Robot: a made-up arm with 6 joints.
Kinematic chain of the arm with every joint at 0, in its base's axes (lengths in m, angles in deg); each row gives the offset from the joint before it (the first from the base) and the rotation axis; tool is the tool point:
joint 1: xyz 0 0 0.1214 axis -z
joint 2: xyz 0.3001 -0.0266 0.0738 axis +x
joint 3: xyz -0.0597 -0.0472 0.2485 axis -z
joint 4: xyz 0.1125 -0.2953 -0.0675 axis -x
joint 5: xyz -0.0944 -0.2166 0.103 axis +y
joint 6: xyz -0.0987 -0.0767 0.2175 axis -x
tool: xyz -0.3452 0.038 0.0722
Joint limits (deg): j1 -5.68..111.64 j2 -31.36..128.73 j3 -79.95..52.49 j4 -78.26..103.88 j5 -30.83..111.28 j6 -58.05..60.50
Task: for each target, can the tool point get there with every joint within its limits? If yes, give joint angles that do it. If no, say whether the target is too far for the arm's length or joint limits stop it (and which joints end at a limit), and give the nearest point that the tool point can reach.
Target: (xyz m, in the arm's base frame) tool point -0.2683 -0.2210 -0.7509
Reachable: yes | joints 60.12 86.14 33.47 -56.25 95.98 -2.52
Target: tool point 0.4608 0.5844 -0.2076
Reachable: no: joint limits stop it (at a limit: joint 2, joint 3, joint 4, joint 6) | nearest point 0.4225 0.5359 -0.2021 | short by 0.062 m
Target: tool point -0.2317 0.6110 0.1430
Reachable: yes | joints 97.70 46.66 41.87 -48.50 -13.63 -6.57
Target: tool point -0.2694 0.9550 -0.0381
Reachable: no: joint limits stop it (at a limit: joint 1, joint 3, joint 6) | nearest point -0.2797 0.7979 -0.0185 | short by 0.159 m
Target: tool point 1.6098 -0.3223 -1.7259
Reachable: no: too far | nearest point 0.8537 -0.1709 -0.6984 | short by 1.285 m
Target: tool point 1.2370 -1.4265 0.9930
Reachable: no: too far | nearest point 0.7821 -0.9019 0.6831 | short by 0.760 m
